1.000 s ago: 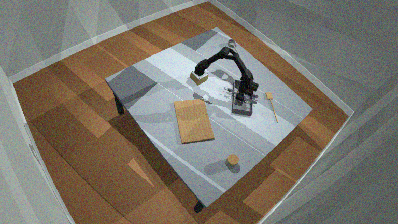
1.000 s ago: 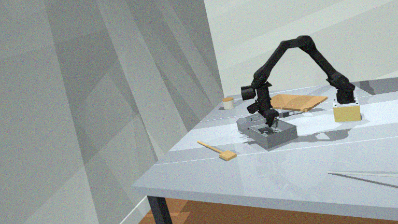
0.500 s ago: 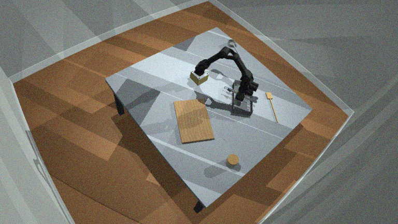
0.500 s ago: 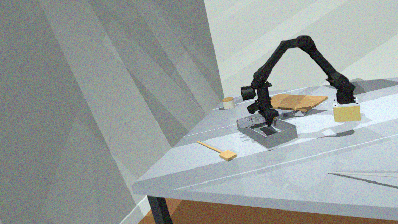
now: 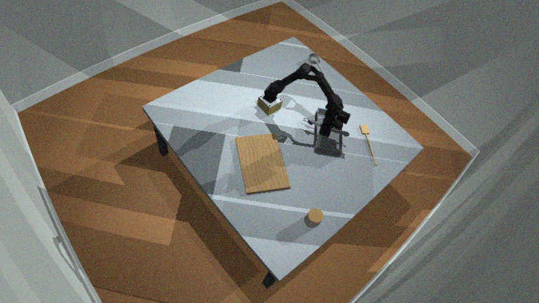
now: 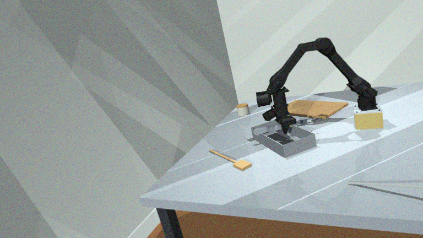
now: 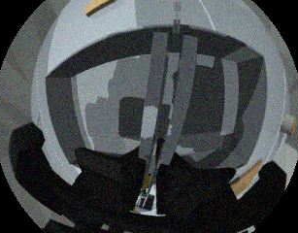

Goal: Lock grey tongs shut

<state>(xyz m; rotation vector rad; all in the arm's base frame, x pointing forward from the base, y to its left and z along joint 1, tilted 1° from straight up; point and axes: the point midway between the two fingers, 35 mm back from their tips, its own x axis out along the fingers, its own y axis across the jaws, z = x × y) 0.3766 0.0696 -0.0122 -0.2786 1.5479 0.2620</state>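
Right now the grey roasting tin is 20 mm ahead of my gripper tip and 20 mm to the left of it. Round my gripper tip: small wooden cup 280 mm ahead, 500 mm to the right; then wooden board 140 mm behind, 410 mm to the right, 20 mm below.
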